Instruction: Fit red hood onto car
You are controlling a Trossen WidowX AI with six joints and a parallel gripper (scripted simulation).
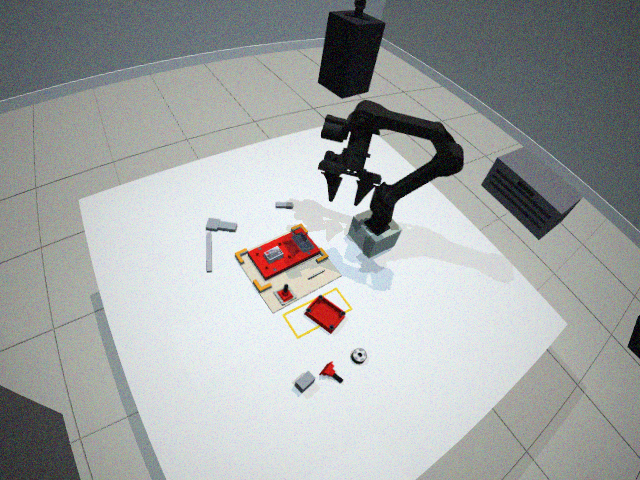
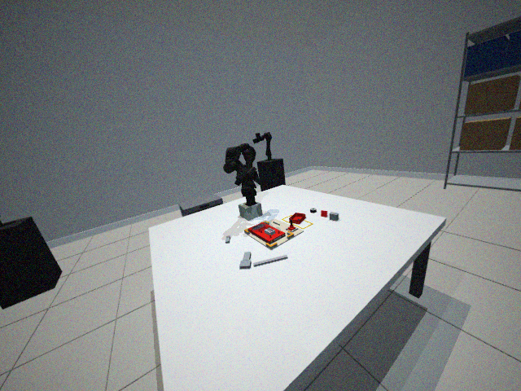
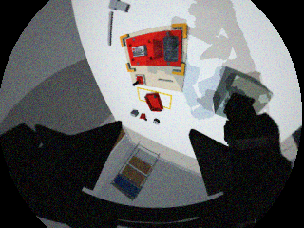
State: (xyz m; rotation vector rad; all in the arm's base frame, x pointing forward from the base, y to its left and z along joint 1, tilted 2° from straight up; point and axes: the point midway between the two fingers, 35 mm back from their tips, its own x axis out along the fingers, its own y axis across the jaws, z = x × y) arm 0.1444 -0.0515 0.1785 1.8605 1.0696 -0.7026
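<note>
My gripper tip is 15 cm short of the red hood, 15 cm to the right of it and 23 cm above it. From my gripper tip the other things lie so: grey engine block: 16 cm ahead, 8 cm to the right, 22 cm below.
</note>
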